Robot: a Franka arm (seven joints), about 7 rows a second.
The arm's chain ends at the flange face. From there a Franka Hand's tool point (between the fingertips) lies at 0.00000 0.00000 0.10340 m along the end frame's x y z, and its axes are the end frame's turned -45 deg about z.
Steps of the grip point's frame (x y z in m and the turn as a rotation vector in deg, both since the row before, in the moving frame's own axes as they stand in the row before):
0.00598, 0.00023, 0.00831, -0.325, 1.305, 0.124
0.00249, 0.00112, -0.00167, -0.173, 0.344, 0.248
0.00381, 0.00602, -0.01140, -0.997, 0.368, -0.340
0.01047, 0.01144, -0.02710, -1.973, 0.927, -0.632
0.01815, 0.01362, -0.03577, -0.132, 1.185, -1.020
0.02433, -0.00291, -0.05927, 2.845, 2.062, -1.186
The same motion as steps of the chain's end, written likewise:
0.00231, -0.00282, 0.00834, 0.693, 1.153, 0.124
0.00189, -0.00075, -0.00167, 0.121, 0.366, 0.248
0.00521, 0.00077, -0.01138, -0.445, 0.965, -0.340
0.01179, -0.00063, -0.02703, -0.740, 2.051, -0.632
0.02080, -0.00184, -0.03575, 0.745, 0.931, -1.020
0.01621, -0.01301, -0.05908, 3.470, -0.554, -1.186

